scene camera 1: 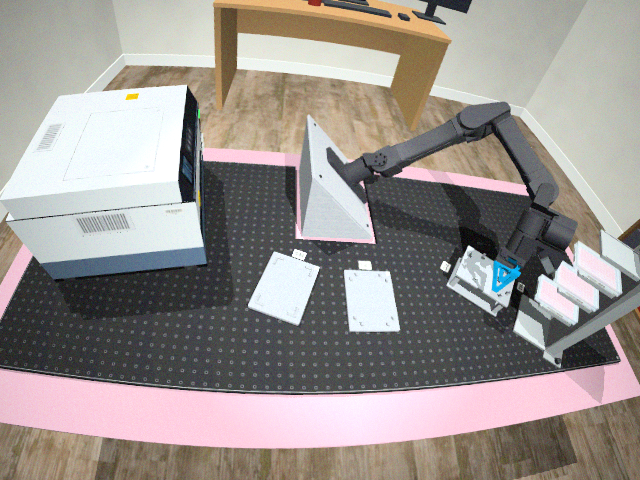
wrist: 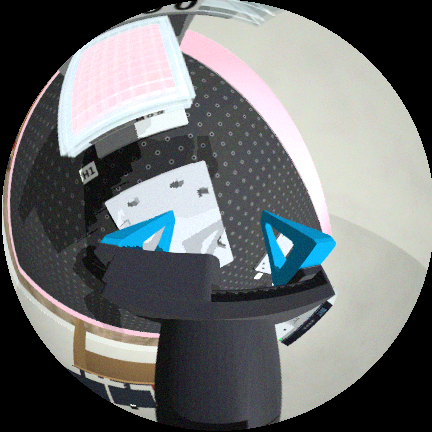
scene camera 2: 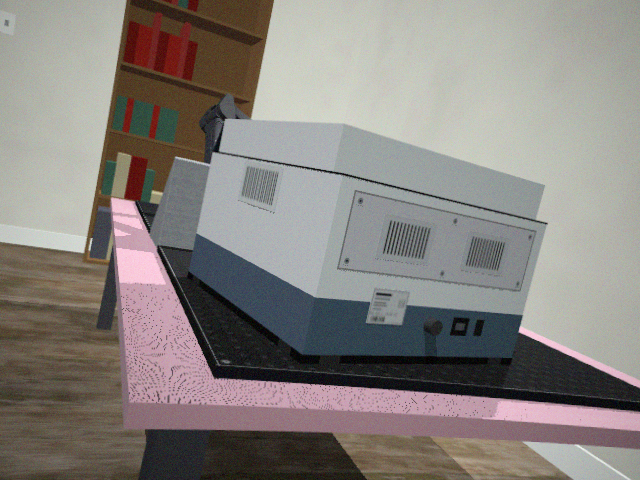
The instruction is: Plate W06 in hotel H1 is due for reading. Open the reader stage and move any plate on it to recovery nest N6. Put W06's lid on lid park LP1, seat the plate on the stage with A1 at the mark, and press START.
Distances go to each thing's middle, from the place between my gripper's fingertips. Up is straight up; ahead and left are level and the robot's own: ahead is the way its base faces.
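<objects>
A plate reader (scene camera 2: 300, 243) stands 95 cm to the right of my gripper, 22 cm behind it and 2 cm above it. As for the LP1 pad (scene camera 1: 371, 307), my gripper is now 2 cm past it and 8 cm above it, and 32 cm to the left of it.
</objects>
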